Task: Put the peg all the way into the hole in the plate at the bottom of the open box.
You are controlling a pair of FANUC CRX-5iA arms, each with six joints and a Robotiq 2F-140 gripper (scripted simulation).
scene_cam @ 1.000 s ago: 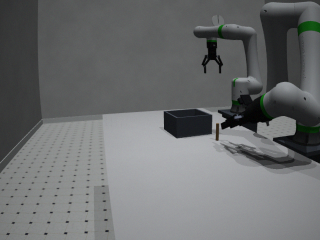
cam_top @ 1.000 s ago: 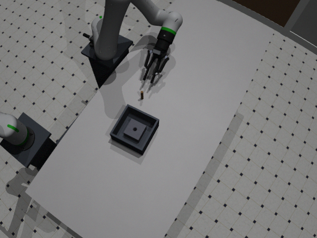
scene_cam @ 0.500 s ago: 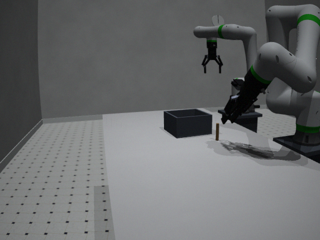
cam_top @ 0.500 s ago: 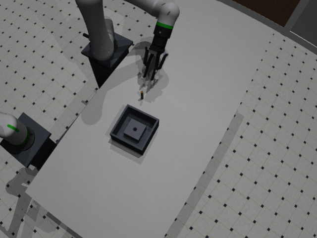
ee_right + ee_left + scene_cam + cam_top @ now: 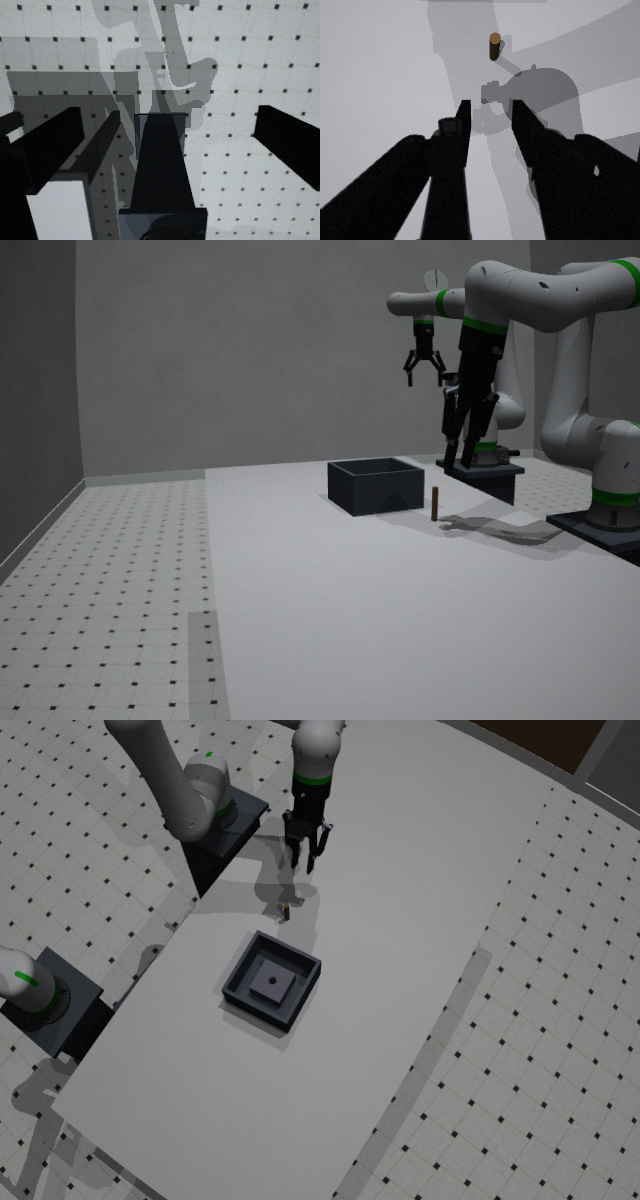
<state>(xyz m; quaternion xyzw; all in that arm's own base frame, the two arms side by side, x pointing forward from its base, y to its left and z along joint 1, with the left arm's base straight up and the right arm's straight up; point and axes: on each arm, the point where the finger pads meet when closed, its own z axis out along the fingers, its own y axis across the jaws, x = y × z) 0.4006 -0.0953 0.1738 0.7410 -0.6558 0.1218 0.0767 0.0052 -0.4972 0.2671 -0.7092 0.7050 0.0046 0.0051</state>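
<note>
Now: left hand 130 mm above the brown peg, 100 mm to the left of it and 20 mm short of it. The rest, counted from my left hand: grey plate 290 mm to the right, 130 mm below, 110 mm ahead; dark box 290 mm to the right, 150 mm below, 110 mm ahead.
</note>
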